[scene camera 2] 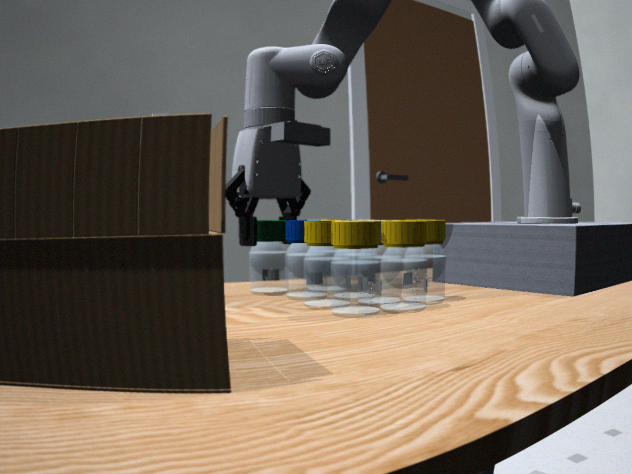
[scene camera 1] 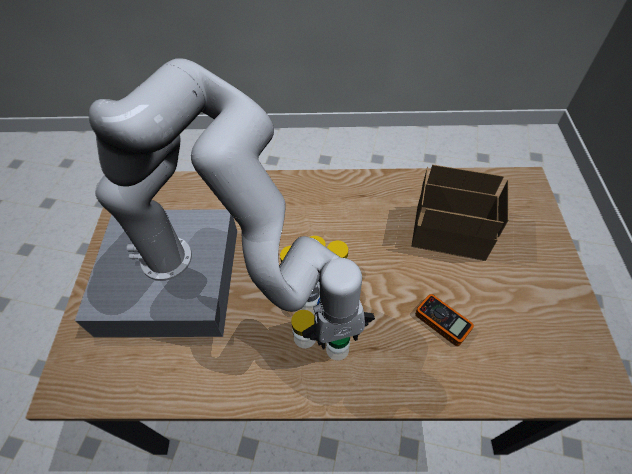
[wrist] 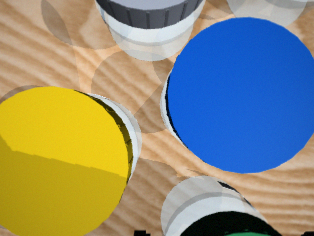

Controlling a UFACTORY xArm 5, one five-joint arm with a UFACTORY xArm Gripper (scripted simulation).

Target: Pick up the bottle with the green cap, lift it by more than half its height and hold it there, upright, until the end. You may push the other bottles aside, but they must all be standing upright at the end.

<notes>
The pictures show: the gripper, a cardboard box and a blue-capped bottle.
The gripper is seen too in scene camera 1.
</notes>
